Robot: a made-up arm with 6 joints.
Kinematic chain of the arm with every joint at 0, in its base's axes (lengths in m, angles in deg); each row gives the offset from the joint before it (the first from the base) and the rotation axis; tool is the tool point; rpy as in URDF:
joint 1: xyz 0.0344 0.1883 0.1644 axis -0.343 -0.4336 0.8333
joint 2: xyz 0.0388 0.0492 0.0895 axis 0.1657 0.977 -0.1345
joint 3: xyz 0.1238 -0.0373 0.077 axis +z
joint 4: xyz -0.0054 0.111 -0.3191 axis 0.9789 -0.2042 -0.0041
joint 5: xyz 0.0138 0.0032 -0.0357 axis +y
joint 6: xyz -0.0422 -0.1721 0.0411 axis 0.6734 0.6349 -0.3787
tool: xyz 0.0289 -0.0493 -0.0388 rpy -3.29 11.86 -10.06
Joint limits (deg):
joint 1: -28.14..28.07
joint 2: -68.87..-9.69
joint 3: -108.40..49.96
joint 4: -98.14..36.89
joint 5: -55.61..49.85
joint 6: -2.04..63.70
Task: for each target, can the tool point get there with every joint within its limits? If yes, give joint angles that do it. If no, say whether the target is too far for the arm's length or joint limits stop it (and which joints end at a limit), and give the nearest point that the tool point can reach.
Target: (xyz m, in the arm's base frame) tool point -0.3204 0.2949 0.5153
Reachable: no: joint limits stop it (at a limit: joint 1, joint 2, joint 4, joint 6) | nearest point 0.0576 0.3758 0.4237 | short by 0.397 m
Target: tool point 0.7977 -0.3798 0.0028
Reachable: no: too far | nearest point 0.4898 -0.0133 0.1208 | short by 0.493 m
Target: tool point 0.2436 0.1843 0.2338
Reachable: yes | joints -11.39 -15.16 -66.93 -83.77 3.59 31.87
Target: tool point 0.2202 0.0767 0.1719
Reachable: yes | joints -17.08 -34.34 -1.84 -39.33 21.79 22.88
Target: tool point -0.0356 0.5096 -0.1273
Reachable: no: joint limits stop it (at a limit: joint 1, joint 2, joint 3) | nearest point 0.1747 0.3054 0.0145 | short by 0.326 m
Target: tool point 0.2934 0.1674 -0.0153
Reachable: yes | joints 5.97 -27.70 -59.26 19.96 10.39 11.66
